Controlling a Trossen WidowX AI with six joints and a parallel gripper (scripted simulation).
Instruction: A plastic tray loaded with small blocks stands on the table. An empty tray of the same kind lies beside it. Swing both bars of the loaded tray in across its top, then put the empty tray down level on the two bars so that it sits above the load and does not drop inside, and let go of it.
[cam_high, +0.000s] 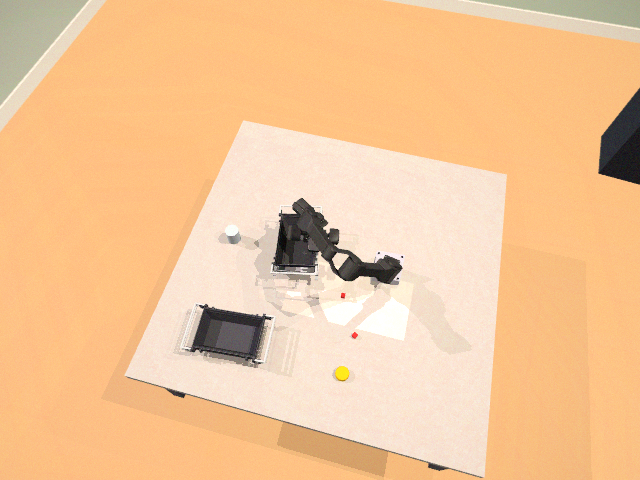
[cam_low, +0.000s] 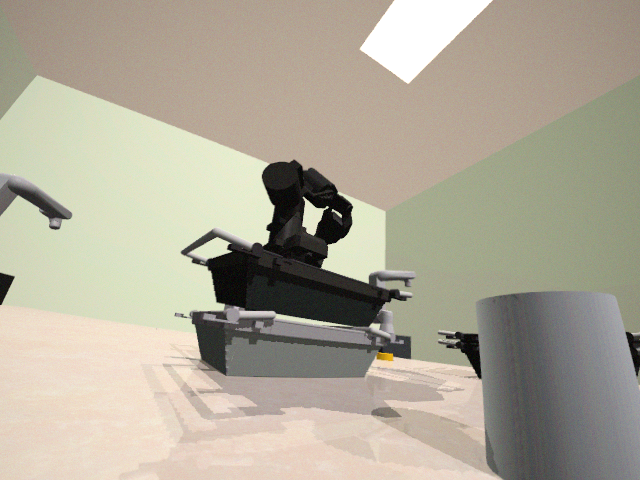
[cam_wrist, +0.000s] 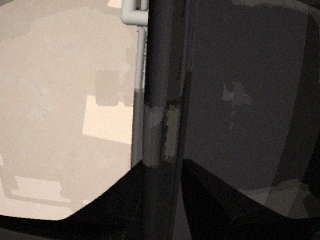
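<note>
Right now my gripper tip is 6 cm short of the dark tray, 3 cm below it and 2 cm to the right of it. Round my gripper tip: yellow disc: 43 cm to the left, 27 cm behind, 8 cm below.
</note>
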